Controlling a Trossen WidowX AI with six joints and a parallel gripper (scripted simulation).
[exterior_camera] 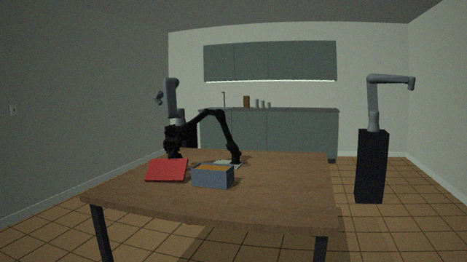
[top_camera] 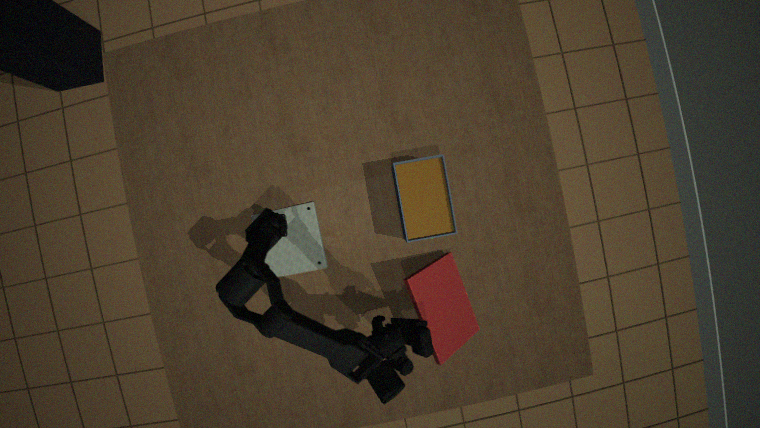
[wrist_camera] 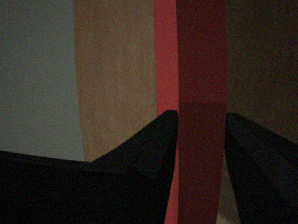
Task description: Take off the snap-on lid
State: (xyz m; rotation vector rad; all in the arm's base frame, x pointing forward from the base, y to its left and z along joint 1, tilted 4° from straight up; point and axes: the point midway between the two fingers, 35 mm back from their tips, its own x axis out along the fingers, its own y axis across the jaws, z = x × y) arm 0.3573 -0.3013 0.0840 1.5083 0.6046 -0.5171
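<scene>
Right now my gripper tip is 7 cm short of the red lid, 4 cm above it and 2 cm to the right of it. Round my gripper tip: storage box 32 cm to the left, 5 cm below, 5 cm ahead.
</scene>
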